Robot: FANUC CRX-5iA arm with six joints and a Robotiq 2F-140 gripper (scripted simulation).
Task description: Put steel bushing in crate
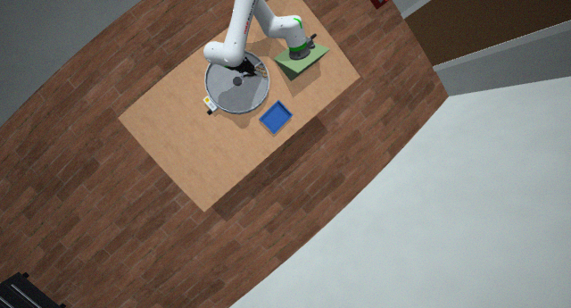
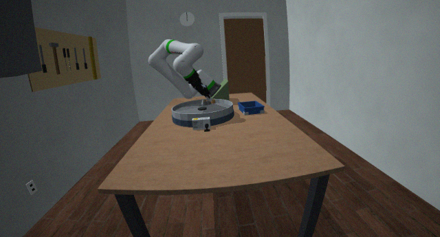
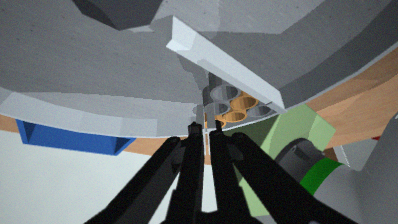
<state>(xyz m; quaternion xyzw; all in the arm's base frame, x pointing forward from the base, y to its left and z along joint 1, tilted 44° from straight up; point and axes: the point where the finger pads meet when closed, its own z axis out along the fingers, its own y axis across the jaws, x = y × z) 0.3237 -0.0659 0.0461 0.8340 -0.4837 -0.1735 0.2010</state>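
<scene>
The blue crate is 29 cm to the left of my hand, 9 cm ahead of it and 8 cm below it. Round my hand: round grey turning table 12 cm ahead, 5 cm to the right, 5 cm below.
</scene>
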